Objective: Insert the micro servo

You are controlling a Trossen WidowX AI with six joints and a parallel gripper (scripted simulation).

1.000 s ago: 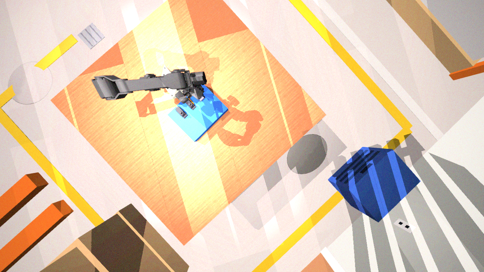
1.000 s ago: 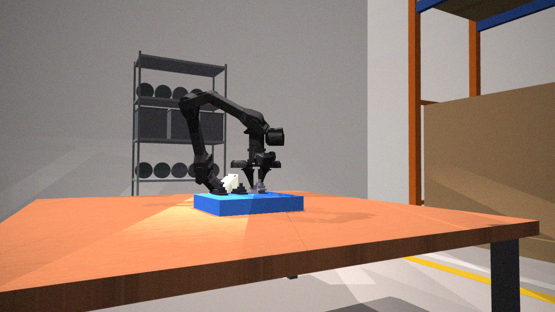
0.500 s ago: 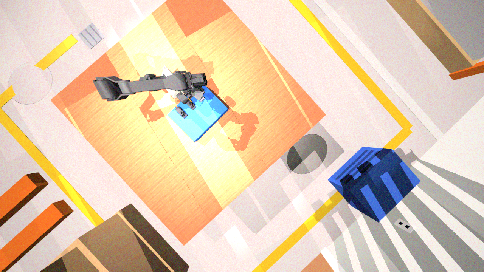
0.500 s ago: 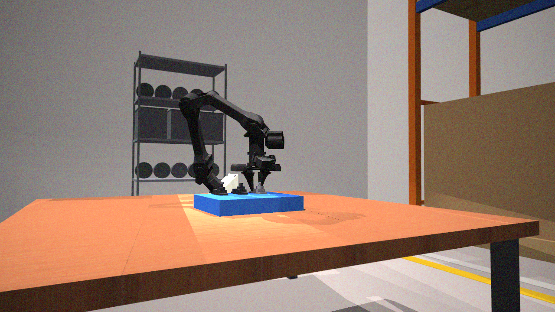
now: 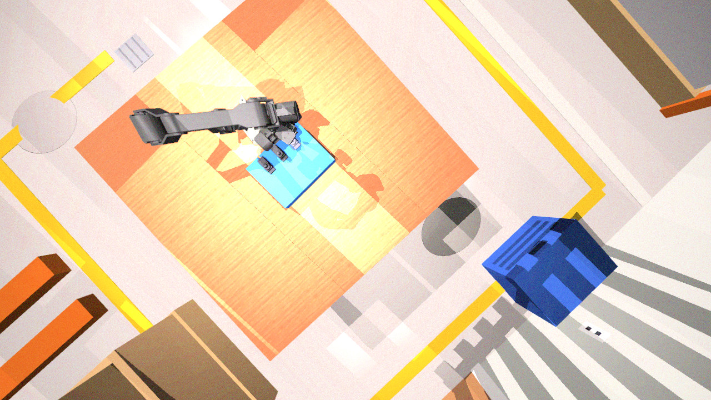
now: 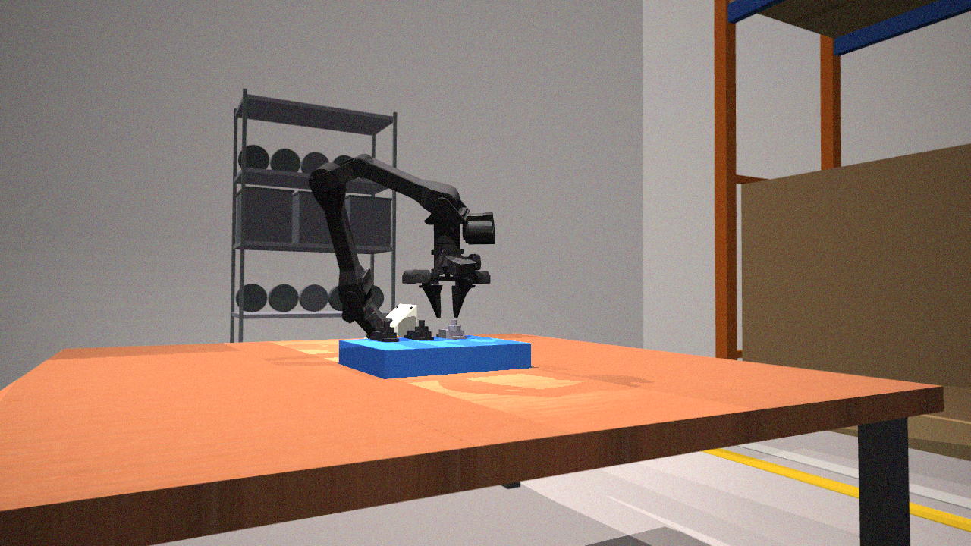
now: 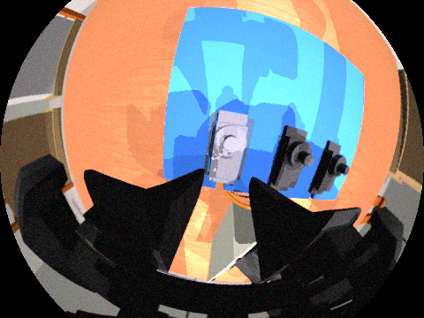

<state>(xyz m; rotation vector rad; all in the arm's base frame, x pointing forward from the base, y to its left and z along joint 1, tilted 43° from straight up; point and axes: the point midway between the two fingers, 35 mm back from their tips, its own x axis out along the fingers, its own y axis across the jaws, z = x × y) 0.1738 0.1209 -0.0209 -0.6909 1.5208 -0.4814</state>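
Now: the blue deck 13 cm ahead of my gripper tip, 6 cm to the right of it and 7 cm below it.
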